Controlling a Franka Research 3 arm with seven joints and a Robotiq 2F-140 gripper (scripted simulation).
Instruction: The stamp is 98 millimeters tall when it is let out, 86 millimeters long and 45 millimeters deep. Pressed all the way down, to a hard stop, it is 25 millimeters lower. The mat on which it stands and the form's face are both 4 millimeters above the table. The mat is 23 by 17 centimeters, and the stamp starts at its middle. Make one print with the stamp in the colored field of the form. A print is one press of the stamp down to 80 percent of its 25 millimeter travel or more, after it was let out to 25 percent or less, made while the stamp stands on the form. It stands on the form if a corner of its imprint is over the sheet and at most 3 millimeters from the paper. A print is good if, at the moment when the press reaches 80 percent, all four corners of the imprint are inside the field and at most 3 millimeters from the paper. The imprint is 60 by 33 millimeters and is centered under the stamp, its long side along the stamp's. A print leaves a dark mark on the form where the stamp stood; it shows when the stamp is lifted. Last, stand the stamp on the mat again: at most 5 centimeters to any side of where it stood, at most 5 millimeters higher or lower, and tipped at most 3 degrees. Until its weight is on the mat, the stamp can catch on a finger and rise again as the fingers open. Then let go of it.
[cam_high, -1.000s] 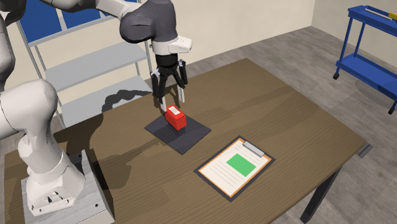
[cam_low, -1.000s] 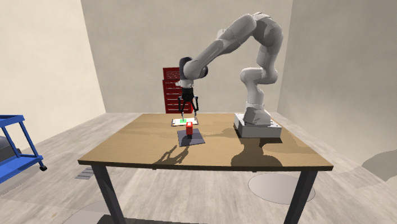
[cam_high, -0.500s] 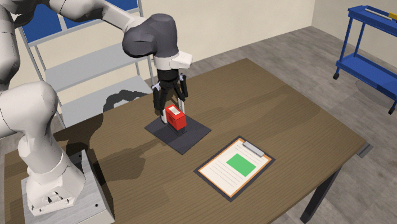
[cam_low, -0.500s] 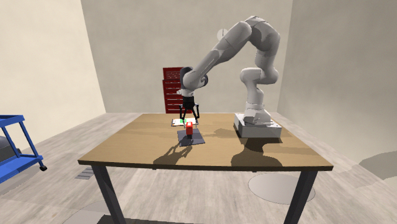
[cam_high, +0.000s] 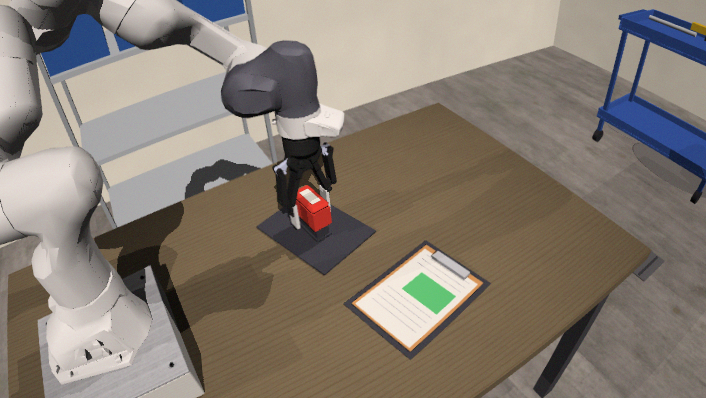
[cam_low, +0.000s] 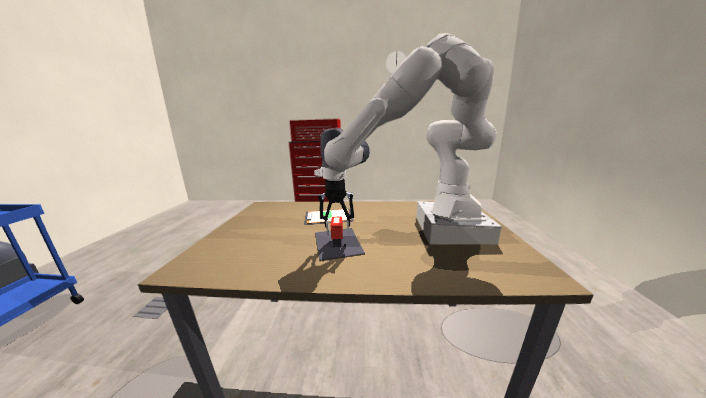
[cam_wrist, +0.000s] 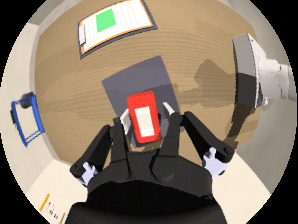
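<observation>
Right now my hand is 20 mm above the red stamp. The rest, counted from my hand: dark grey mat: 70 mm below; form: 110 mm ahead, 290 mm to the right, 60 mm below.
</observation>
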